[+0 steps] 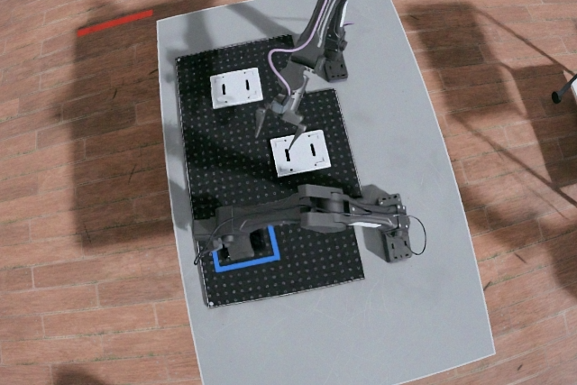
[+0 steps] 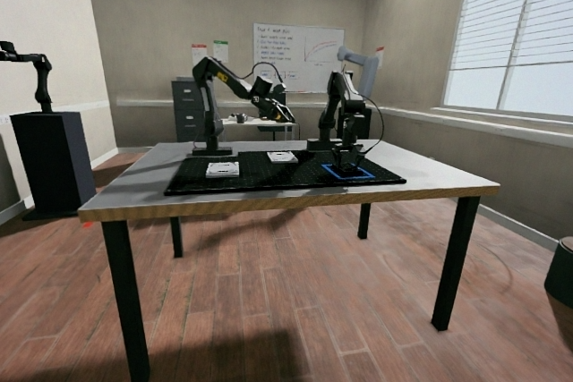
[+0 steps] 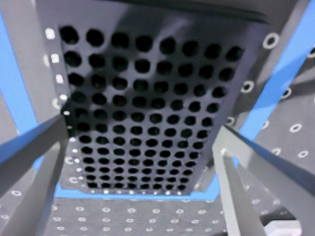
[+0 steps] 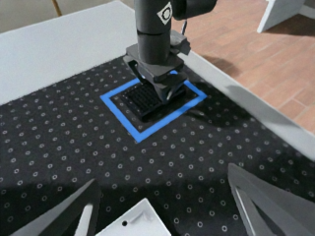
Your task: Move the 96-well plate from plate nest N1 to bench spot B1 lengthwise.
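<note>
Right now my left hand is 10 mm above the black 96-well plate.
</note>
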